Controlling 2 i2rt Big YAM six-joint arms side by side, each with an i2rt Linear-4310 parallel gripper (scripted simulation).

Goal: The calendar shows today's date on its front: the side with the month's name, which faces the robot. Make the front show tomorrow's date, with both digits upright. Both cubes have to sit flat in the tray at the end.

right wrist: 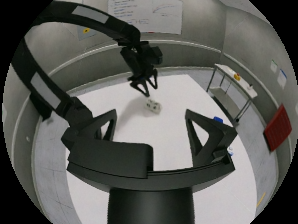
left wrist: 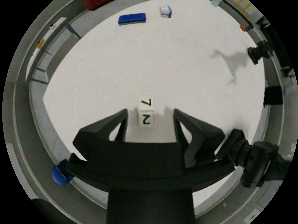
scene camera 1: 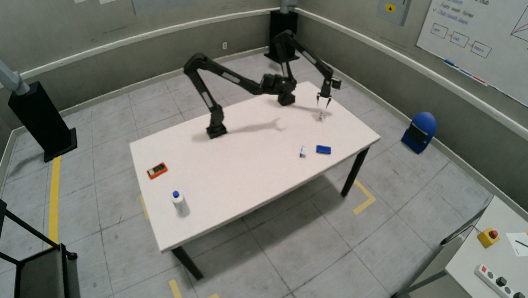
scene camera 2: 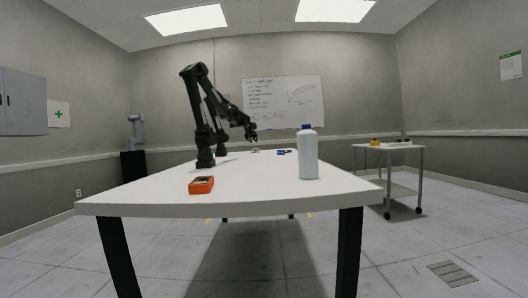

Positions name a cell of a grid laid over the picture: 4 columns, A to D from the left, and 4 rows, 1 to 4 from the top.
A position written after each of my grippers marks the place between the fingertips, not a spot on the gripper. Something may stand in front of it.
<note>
I see my left gripper (left wrist: C3), my right gripper (right wrist: C3) and a white bottle (scene camera 2: C2).
The right wrist view misses the white bottle: it is out of frame.
</note>
